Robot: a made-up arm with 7 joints. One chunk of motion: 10 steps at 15 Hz.
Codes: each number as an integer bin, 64 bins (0 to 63) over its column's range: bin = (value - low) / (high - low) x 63, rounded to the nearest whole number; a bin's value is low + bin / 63 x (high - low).
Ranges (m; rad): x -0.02..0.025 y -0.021..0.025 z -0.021..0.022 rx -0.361..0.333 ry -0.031..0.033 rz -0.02..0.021
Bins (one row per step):
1: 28 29 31 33 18 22
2: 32 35 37 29 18 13
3: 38 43 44 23 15 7
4: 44 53 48 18 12 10
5: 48 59 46 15 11 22
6: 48 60 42 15 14 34
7: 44 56 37 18 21 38
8: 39 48 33 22 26 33
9: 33 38 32 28 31 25
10: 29 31 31 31 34 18
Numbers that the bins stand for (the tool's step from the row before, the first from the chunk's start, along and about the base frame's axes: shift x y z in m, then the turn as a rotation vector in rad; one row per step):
1: 0.00000 0.00017 0.00016 0.00252 -0.01271 -0.00568
2: 0.00286 0.00456 0.00425 -0.04154 -0.01271 -0.01154
3: 0.00714 0.01040 0.00903 -0.10763 -0.01576 -0.01544
4: 0.01143 0.01770 0.01176 -0.16271 -0.01881 -0.01349
5: 0.01429 0.02208 0.01040 -0.19576 -0.01983 -0.00568
6: 0.01429 0.02281 0.00767 -0.19576 -0.01678 0.00213
7: 0.01143 0.01989 0.00425 -0.16271 -0.00967 0.00473
8: 0.00786 0.01405 0.00152 -0.11865 -0.00459 0.00148
9: 0.00357 0.00675 0.00084 -0.05256 0.00049 -0.00373
10: 0.00071 0.00163 0.00016 -0.01951 0.00354 -0.00829

